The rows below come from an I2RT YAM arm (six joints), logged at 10 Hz.
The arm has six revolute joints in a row. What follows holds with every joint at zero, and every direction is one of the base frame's. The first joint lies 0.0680 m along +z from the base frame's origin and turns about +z. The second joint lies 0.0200 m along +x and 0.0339 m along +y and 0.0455 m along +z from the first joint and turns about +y. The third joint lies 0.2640 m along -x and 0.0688 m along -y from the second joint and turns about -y. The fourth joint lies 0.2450 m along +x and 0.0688 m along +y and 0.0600 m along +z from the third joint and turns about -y. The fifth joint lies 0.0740 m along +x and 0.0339 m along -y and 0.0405 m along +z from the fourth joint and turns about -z. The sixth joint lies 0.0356 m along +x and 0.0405 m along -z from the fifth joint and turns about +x. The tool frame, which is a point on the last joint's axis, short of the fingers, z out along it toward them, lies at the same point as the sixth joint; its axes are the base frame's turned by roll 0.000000, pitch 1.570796 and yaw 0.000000 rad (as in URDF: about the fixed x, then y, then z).
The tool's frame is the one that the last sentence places.
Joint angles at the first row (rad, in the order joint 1, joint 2, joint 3, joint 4, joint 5, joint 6):
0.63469 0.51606 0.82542 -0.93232 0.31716 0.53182
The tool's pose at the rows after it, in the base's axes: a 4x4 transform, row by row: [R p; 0 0 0 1], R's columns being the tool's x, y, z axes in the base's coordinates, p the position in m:
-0.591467 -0.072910 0.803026 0.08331; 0.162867 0.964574 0.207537 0.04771; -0.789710 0.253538 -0.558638 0.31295; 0 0 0 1
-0.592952 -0.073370 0.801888 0.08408; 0.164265 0.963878 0.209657 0.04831; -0.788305 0.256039 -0.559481 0.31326; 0 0 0 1
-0.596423 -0.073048 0.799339 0.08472; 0.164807 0.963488 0.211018 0.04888; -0.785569 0.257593 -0.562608 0.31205; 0 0 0 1
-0.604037 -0.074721 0.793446 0.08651; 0.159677 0.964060 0.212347 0.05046; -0.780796 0.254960 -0.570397 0.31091; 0 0 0 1
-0.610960 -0.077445 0.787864 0.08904; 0.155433 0.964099 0.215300 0.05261; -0.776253 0.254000 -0.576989 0.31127; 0 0 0 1
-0.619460 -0.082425 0.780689 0.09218; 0.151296 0.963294 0.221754 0.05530; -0.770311 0.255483 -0.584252 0.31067; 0 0 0 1
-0.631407 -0.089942 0.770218 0.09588; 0.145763 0.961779 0.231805 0.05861; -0.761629 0.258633 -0.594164 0.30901; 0 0 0 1
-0.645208 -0.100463 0.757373 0.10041; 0.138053 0.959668 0.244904 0.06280; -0.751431 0.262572 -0.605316 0.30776; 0 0 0 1
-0.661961 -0.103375 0.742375 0.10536; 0.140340 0.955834 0.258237 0.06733; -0.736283 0.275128 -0.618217 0.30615; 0 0 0 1
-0.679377 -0.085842 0.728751 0.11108; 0.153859 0.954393 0.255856 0.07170; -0.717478 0.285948 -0.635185 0.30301; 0 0 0 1
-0.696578 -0.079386 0.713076 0.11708; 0.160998 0.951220 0.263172 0.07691; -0.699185 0.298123 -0.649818 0.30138; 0 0 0 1
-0.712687 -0.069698 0.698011 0.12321; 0.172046 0.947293 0.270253 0.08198; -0.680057 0.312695 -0.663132 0.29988; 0 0 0 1
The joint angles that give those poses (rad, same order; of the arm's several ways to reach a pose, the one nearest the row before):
0.63503 0.52747 0.82840 -0.92882 0.31443 0.53150
0.63418 0.53190 0.82983 -0.92617 0.31124 0.53294
0.63399 0.53381 0.82561 -0.92343 0.30835 0.53535
0.63469 0.54407 0.82376 -0.92049 0.30413 0.53535
0.63507 0.56033 0.82806 -0.91585 0.29847 0.53533
0.63465 0.57763 0.82836 -0.90603 0.28827 0.53537
0.63421 0.59713 0.82539 -0.89321 0.27303 0.53572
0.63469 0.62282 0.82553 -0.87846 0.25460 0.53539
0.63484 0.65134 0.82592 -0.86338 0.23448 0.54661
0.63396 0.68368 0.82373 -0.85024 0.22748 0.57080
0.63486 0.72001 0.82830 -0.83550 0.21261 0.58866
0.63425 0.75642 0.83414 -0.82036 0.19721 0.60893

